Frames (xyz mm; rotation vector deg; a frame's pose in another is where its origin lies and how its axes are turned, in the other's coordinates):
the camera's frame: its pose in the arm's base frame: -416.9 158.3 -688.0 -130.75 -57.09 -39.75
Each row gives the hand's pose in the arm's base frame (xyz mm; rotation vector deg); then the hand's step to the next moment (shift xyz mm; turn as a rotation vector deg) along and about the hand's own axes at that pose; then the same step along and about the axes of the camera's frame.
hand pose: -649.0 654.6 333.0 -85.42 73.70 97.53
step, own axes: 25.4 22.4 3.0 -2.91 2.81 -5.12
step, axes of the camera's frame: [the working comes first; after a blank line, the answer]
step, axes of the arm's base frame: -26.9 -11.2 -17.4 0.57 -5.16 3.95

-32.6 -9.5 -1.2 0.36 2.32 -6.09
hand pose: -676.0 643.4 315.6 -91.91 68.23 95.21
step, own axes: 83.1 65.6 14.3 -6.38 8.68 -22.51
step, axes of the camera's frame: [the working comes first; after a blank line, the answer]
step, axes of the arm's base frame: -75.6 -34.4 -67.2 4.69 -22.23 10.32

-104.7 -20.0 7.7 -1.43 13.54 -20.91
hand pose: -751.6 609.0 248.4 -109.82 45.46 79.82
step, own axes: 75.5 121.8 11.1 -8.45 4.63 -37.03
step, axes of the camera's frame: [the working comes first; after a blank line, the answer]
step, axes of the arm's base frame: -81.0 -74.6 -92.4 15.70 -30.81 16.38

-143.6 5.8 -2.0 4.79 25.29 -28.31
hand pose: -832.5 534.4 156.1 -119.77 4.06 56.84
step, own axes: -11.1 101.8 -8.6 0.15 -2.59 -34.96
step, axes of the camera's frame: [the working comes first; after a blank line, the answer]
step, axes of the arm's base frame: -39.1 -77.7 -54.8 22.94 -22.20 14.47

-96.1 29.5 -21.1 12.05 26.46 -19.59
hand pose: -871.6 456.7 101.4 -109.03 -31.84 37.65
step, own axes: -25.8 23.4 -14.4 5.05 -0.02 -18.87
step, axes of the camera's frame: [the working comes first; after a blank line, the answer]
step, axes of the arm's base frame: -7.7 -35.1 -11.4 16.22 -9.36 5.57

-28.9 17.4 -16.8 8.61 16.35 -6.34
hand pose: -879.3 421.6 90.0 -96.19 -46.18 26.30
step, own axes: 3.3 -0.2 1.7 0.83 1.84 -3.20
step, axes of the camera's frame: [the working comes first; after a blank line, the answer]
step, axes of the arm's base frame: 1.1 3.6 0.1 3.23 -1.80 -0.82

2.4 -1.3 2.5 0.50 3.75 0.16
